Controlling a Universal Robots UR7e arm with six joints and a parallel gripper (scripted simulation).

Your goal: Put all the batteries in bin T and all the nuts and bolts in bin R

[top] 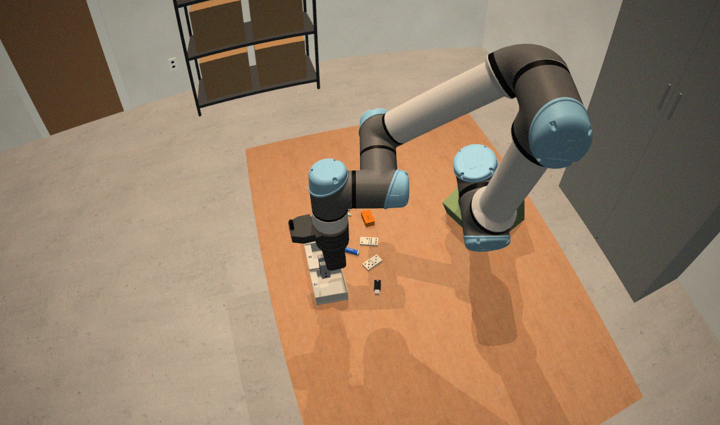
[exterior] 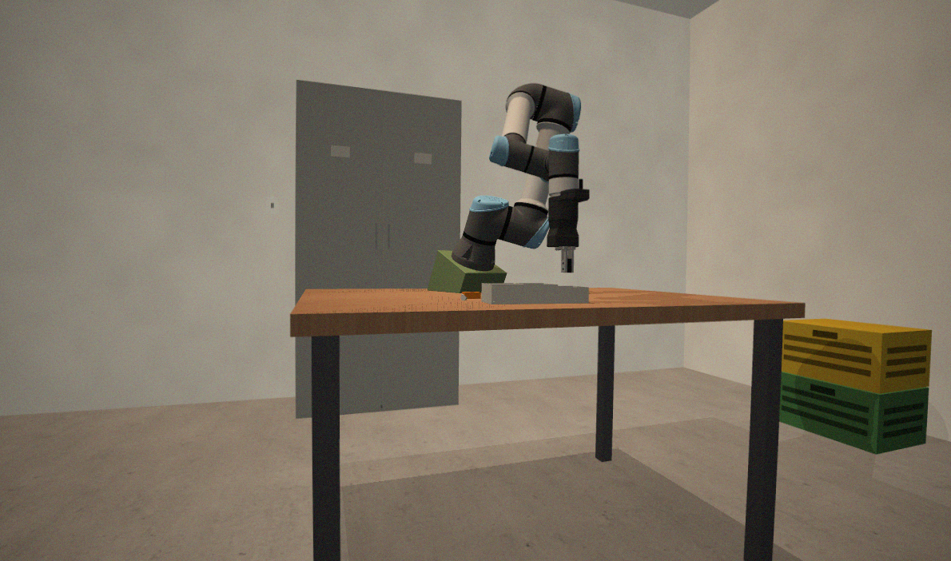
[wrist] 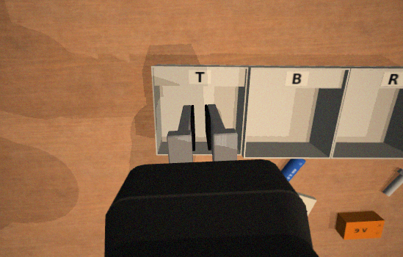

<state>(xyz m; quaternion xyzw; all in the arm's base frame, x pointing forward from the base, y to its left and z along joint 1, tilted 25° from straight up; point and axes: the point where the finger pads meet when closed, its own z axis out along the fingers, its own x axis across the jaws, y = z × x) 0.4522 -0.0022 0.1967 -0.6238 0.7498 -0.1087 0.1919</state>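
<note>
Right now my hand is 14 cm past the grey bolt, 22 cm to the left of it and 9 cm above it. Round my hand: blue cylindrical battery (11 cm behind, 9 cm to the right, 9 cm below); then black USB stick (12 cm behind, 5 cm to the left, 9 cm below); then grey bin row (2 cm behind, 8 cm to the right, 7 cm below).
</note>
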